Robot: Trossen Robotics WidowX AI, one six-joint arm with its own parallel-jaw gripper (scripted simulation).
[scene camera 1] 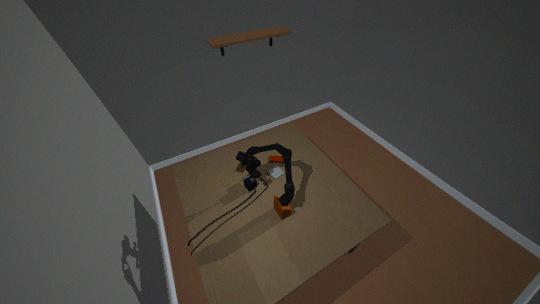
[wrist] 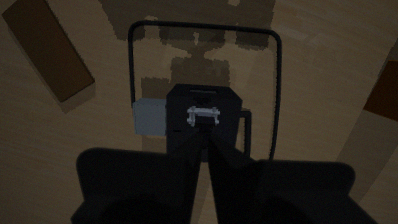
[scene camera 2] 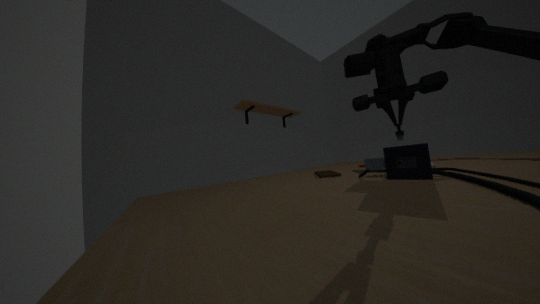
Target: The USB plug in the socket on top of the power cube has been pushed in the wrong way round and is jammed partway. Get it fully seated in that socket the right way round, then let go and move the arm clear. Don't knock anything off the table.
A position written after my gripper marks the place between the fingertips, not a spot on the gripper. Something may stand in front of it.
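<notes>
There is a metal USB plug, and my gripper (scene camera 2: 398,125), (wrist: 205,139) carries the metal USB plug. I can see a grey-blue block (wrist: 149,115) as well. A black power cube (wrist: 181,97) is there too.
</notes>
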